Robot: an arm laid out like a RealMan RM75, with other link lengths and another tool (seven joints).
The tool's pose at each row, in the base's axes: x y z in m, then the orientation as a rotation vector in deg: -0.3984 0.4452 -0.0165 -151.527 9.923 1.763; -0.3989 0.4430 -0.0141 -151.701 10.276 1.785; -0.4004 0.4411 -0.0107 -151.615 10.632 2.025; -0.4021 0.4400 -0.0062 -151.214 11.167 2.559; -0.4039 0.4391 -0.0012 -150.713 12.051 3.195; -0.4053 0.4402 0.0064 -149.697 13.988 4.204; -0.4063 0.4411 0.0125 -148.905 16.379 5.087; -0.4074 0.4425 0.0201 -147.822 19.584 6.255; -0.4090 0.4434 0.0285 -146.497 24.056 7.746; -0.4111 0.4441 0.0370 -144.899 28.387 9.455
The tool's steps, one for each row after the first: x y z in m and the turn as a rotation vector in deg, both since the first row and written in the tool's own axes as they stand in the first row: -0.0004 0.0009 -0.0032 -0.191 0.059 0.248; -0.0018 0.0011 -0.0071 -0.136 -0.051 0.546; -0.0036 0.0002 -0.0116 0.205 -0.357 1.036; -0.0055 -0.0011 -0.0164 0.616 -0.678 1.799; -0.0075 -0.0055 -0.0226 1.439 -1.106 3.407; -0.0089 -0.0090 -0.0276 1.984 -1.345 5.316; -0.0105 -0.0137 -0.0336 2.680 -1.653 7.887; -0.0127 -0.0182 -0.0406 3.368 -1.965 11.459; -0.0153 -0.0225 -0.0478 4.196 -2.473 15.018
